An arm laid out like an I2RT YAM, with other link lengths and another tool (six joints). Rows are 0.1 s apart.
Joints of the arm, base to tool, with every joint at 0 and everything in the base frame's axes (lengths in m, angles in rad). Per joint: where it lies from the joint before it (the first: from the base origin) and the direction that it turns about. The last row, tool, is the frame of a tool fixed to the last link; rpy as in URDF.
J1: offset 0 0 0.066 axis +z
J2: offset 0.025 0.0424 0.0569 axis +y
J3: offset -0.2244 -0.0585 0 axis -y
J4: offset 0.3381 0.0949 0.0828 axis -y
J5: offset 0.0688 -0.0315 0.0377 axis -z
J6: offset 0.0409 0 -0.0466 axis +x
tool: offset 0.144 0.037 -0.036 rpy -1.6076 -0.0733 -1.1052
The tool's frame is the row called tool.
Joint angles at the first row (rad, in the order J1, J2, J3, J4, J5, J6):
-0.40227, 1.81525, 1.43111, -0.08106, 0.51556, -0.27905
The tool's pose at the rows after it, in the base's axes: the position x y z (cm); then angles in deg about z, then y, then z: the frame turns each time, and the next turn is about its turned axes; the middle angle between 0 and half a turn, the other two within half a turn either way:
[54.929 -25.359 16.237 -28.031 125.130 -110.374]
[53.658 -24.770 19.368 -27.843 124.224 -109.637]
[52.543 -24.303 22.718 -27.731 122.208 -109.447]
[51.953 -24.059 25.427 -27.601 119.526 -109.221]
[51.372 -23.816 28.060 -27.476 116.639 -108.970]
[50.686 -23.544 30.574 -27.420 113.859 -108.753]
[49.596 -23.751 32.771 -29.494 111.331 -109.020]
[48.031 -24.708 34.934 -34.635 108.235 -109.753]
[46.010 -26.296 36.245 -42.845 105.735 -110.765]
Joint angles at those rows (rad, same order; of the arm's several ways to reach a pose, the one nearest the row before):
-0.39768, 1.74544, 1.43109, -0.14666, 0.51557, -0.26684
-0.39768, 1.66875, 1.43109, -0.21229, 0.51518, -0.25539
-0.39768, 1.59551, 1.43108, -0.25004, 0.51519, -0.25577
-0.39769, 1.54519, 1.43113, -0.25311, 0.51519, -0.25653
-0.39768, 1.49825, 1.43113, -0.24932, 0.51519, -0.25692
-0.39768, 1.45285, 1.43112, -0.24588, 0.51595, -0.25730
-0.39769, 1.41472, 1.43112, -0.24052, 0.55141, -0.25731
-0.39768, 1.38649, 1.43113, -0.21497, 0.63917, -0.26150
-0.39769, 1.38036, 1.43111, -0.17721, 0.77992, -0.27141

